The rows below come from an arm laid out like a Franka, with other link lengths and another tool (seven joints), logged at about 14 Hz.
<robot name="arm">
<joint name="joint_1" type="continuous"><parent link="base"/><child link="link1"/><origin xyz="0 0 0.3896" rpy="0 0 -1.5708"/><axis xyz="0 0 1"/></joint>
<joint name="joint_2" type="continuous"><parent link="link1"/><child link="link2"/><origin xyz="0 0 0" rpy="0 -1.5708 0"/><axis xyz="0 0 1"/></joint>
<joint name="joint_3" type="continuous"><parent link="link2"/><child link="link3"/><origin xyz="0.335 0 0" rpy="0 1.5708 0"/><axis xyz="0 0 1"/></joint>
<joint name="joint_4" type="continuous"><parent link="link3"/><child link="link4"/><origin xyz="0 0.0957 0" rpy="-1.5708 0 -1.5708"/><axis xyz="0 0 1"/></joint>
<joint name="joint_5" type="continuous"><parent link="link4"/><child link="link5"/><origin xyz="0.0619 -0.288 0" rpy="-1.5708 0 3.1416"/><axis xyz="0 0 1"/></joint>
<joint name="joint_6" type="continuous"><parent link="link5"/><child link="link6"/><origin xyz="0 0 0" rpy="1.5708 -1.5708 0"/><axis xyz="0 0 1"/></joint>
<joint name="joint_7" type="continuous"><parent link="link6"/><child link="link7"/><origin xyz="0 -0.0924 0" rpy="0 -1.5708 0"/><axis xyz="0 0 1"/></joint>
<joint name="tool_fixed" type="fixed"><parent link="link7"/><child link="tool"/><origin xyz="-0.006 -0.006 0.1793" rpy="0 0.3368 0.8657"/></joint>
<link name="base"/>
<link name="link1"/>
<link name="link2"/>
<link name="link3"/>
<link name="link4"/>
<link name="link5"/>
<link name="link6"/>
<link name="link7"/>
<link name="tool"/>
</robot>
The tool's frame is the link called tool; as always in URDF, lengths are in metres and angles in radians. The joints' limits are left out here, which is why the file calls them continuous.
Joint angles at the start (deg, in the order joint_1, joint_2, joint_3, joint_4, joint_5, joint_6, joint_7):
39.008 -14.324 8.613 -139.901 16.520 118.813 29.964
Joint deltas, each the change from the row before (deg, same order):
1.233 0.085 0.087 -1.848 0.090 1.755 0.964
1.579 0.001 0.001 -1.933 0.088 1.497 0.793
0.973 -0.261 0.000 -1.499 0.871 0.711 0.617
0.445 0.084 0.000 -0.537 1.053 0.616 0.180
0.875 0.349 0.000 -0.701 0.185 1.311 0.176
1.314 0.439 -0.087 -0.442 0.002 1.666 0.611
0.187 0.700 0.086 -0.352 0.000 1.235 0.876
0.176 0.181 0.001 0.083 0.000 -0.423 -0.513
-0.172 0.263 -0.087 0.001 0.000 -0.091 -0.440
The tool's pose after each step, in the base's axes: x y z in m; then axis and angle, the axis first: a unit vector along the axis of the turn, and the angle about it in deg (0 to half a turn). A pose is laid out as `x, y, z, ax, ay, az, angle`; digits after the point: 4 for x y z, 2 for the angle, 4 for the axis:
0.2117, 0.2903, 0.4231, 0.4286, -0.9035, -0.0058, 152.15
0.2011, 0.2905, 0.4135, 0.4307, -0.9025, -0.0004, 151.67
0.1921, 0.2894, 0.4073, 0.4279, -0.9038, -0.0021, 150.89
0.1887, 0.2909, 0.4048, 0.4246, -0.9054, -0.0084, 150.57
0.1853, 0.2933, 0.4003, 0.4268, -0.9043, -0.0075, 150.77
0.1822, 0.2984, 0.3973, 0.4290, -0.9033, -0.0066, 151.43
0.1831, 0.2999, 0.3926, 0.4219, -0.9066, -0.0061, 151.51
0.1812, 0.3001, 0.3914, 0.4278, -0.9039, -0.0041, 151.09
0.1823, 0.2992, 0.3898, 0.4293, -0.9032, -0.0035, 150.82

